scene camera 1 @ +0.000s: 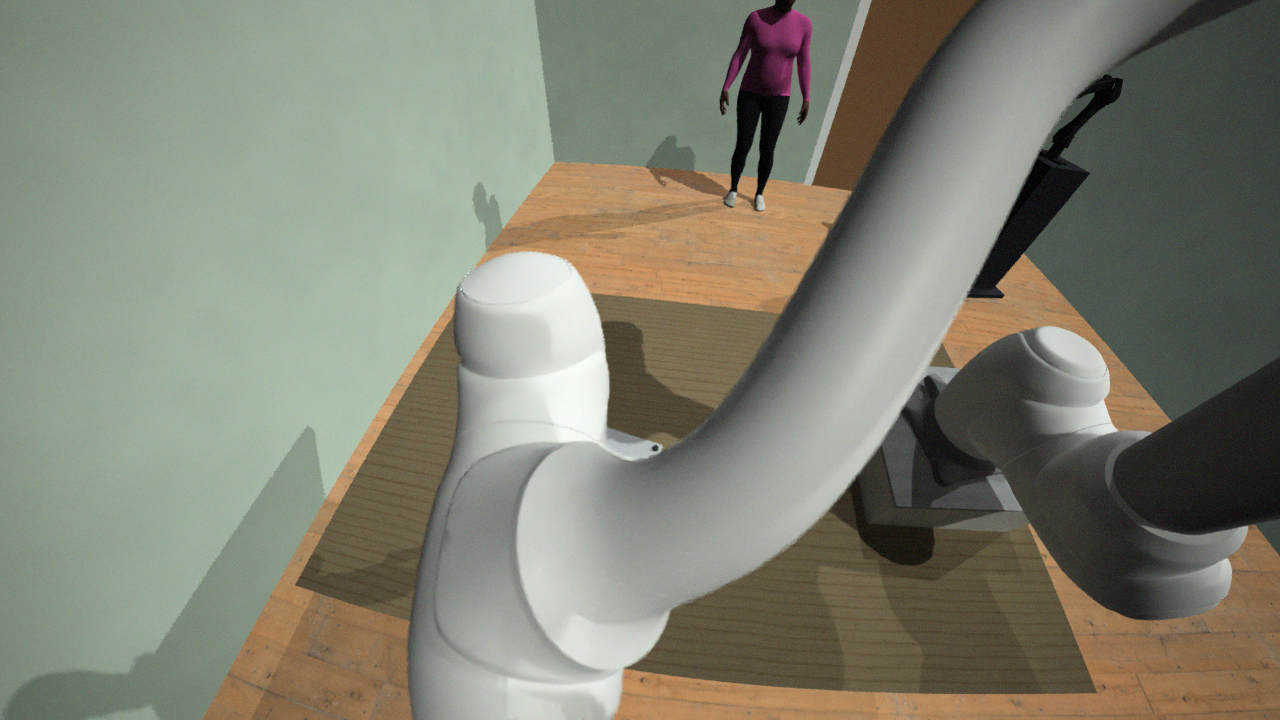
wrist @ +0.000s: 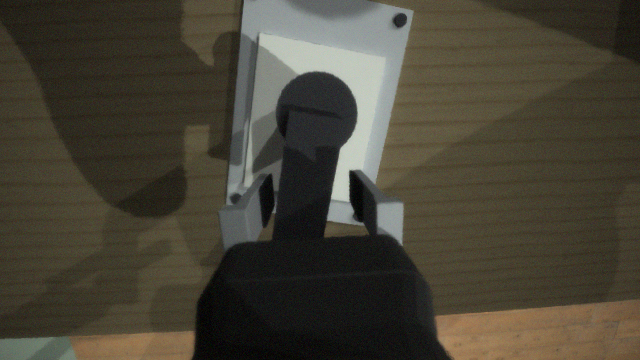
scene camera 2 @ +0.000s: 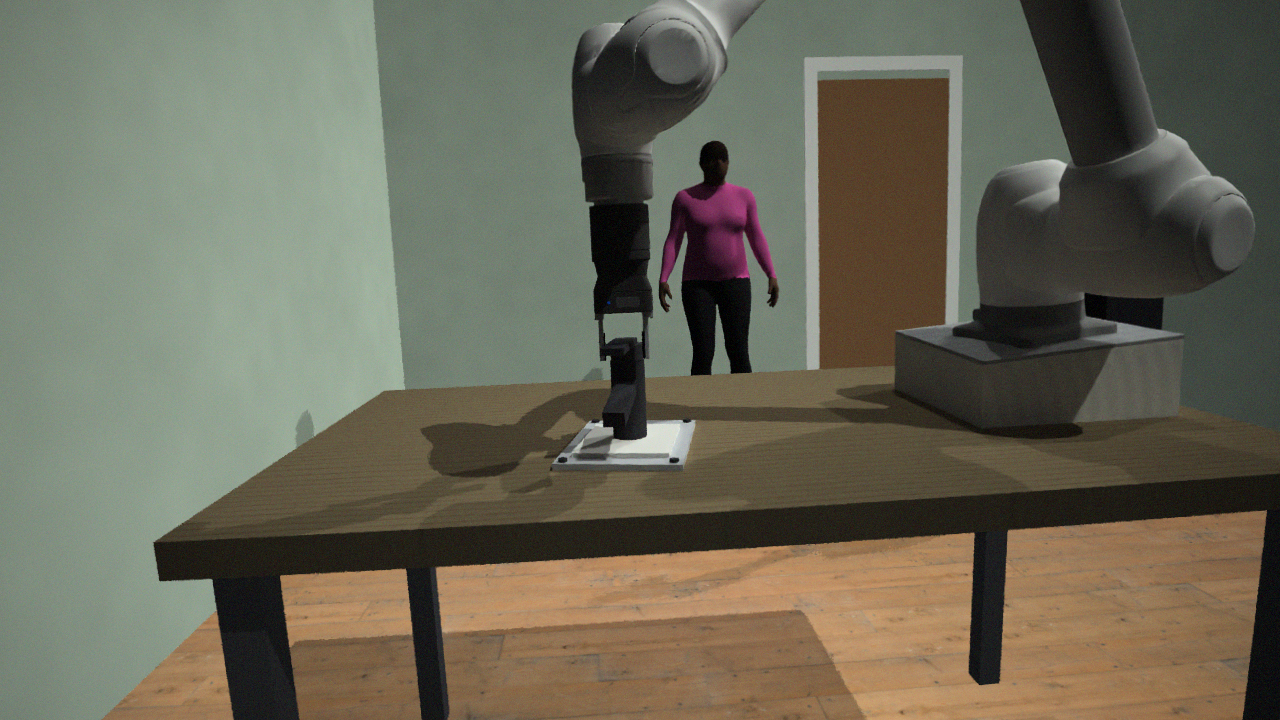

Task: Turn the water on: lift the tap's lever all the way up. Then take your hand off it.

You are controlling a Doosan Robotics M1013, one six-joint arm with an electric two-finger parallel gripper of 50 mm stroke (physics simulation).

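Frame: origin at the arm's base, x up, y left, z back, level; centimetres.
Where they show: gripper, fingertip midpoint: (wrist: 311, 187) (scene camera 2: 624, 358); arm's base at its link origin: (scene camera 1: 956, 436) (scene camera 2: 1031, 333).
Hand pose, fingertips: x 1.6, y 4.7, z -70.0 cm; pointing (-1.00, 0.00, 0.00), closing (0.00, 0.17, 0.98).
Things, the pixels of their top centre, and the offset from my fingertips. "spot": a spot on its surface instead. Level surfaces: height alone.
- dark tap at a spot on its surface: (wrist: 316, 87) spot: dy -5.9, dx +1.4, dz +1.6 cm
- spout at its top centre: (scene camera 2: 619, 386) dy +2.0, dx -3.4, dz -1.3 cm
- plate at its top centre: (wrist: 313, 115) (scene camera 2: 630, 437) (scene camera 1: 601, 484) dy -4.5, dx -12.1, dz +1.3 cm
- brown wooden table at its surface level: dx -13.3 cm
The dark tap (scene camera 2: 633, 398) (wrist: 316, 87) stands upright on a white and grey base plate (scene camera 2: 684, 449) (wrist: 392, 65). Its lever (scene camera 2: 617, 348) (wrist: 307, 175) sticks out from the top, roughly level, above the spout (scene camera 2: 616, 408). My gripper (scene camera 2: 623, 338) (wrist: 311, 187) points down at the lever and is open, one finger on each side of it, with gaps showing in the wrist view. The lever's far end is hidden under the gripper body in the wrist view. In scene camera 1 my arm hides the tap and gripper; a corner of the plate (scene camera 1: 633, 443) shows.
The plate is on a brown wooden table (scene camera 1: 760, 644) (scene camera 2: 805, 470) (wrist: 500, 200). My arm's base stands on a grey block (scene camera 1: 948, 516) (scene camera 2: 939, 385) at the right. A person (scene camera 1: 774, 53) (scene camera 2: 716, 232) stands behind the table. A black pedestal (scene camera 1: 1038, 210) stands beyond it.
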